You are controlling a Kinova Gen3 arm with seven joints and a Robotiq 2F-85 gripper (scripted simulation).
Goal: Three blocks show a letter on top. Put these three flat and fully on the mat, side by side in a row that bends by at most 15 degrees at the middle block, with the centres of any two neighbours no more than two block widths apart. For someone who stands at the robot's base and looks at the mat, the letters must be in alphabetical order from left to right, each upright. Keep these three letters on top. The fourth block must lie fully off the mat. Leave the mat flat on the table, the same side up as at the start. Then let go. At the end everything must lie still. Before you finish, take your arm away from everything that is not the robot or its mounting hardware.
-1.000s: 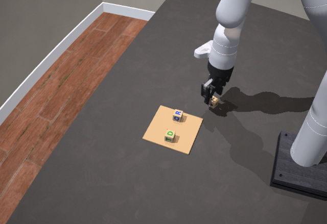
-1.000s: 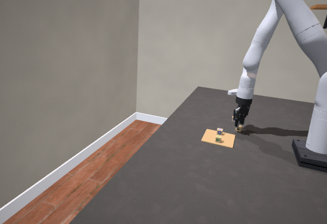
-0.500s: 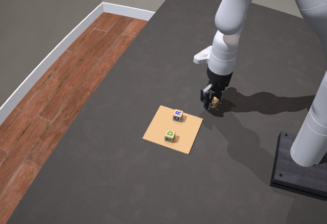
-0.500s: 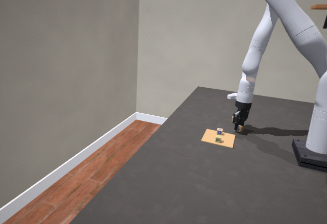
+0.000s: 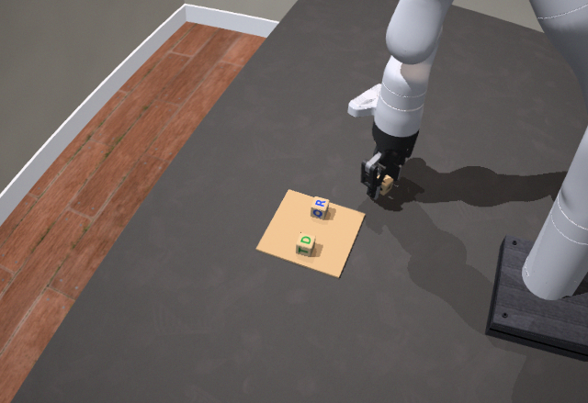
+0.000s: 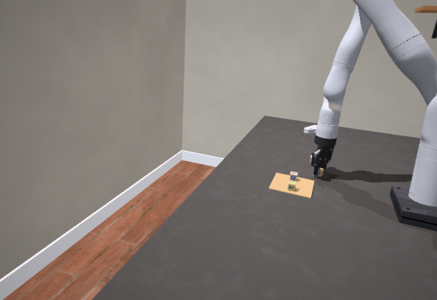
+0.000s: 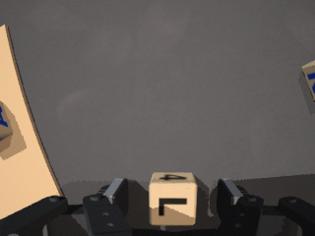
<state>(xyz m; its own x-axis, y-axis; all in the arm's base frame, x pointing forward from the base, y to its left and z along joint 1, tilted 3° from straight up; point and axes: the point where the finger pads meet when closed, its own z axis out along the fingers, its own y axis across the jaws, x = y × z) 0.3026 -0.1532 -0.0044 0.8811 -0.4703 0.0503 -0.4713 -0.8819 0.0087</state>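
Now: the tan mat 100 mm ahead of my hand, 130 mm to the left of it and 20 mm below it.
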